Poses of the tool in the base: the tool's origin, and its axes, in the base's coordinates. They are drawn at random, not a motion.
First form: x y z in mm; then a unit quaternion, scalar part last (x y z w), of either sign.
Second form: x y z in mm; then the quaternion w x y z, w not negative. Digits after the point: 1 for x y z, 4 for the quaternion.
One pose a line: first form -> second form
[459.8, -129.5, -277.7, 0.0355, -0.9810, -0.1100, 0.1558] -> [459.8, -129.5, -277.7, 0.1558, 0.0355, -0.9810, -0.1100]
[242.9, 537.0, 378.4, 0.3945, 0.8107, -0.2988, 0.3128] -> [242.9, 537.0, 378.4, 0.3128, 0.3945, 0.8107, -0.2988]
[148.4, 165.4, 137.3, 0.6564, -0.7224, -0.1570, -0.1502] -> [148.4, 165.4, 137.3, 0.1502, -0.6564, 0.7224, 0.1570]
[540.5, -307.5, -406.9, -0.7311, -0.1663, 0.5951, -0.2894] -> [540.5, -307.5, -406.9, 0.2894, 0.7311, 0.1663, -0.5951]
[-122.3, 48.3, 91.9, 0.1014, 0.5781, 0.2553, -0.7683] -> [-122.3, 48.3, 91.9, 0.7683, -0.1014, -0.5781, -0.2553]
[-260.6, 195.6, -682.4, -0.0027, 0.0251, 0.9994, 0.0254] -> [-260.6, 195.6, -682.4, 0.0254, -0.0027, 0.0251, 0.9994]
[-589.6, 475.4, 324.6, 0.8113, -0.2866, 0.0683, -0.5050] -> [-589.6, 475.4, 324.6, 0.5050, -0.8113, 0.2866, -0.0683]
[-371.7, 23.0, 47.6, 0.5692, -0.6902, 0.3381, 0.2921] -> [-371.7, 23.0, 47.6, 0.2921, 0.5692, -0.6902, 0.3381]
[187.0, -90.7, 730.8, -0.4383, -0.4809, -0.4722, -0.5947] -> [187.0, -90.7, 730.8, 0.5947, 0.4383, 0.4809, 0.4722]
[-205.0, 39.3, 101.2, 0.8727, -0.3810, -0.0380, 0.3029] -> [-205.0, 39.3, 101.2, 0.3029, 0.8727, -0.3810, -0.0380]
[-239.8, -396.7, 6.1, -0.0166, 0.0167, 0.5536, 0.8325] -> [-239.8, -396.7, 6.1, 0.8325, -0.0166, 0.0167, 0.5536]
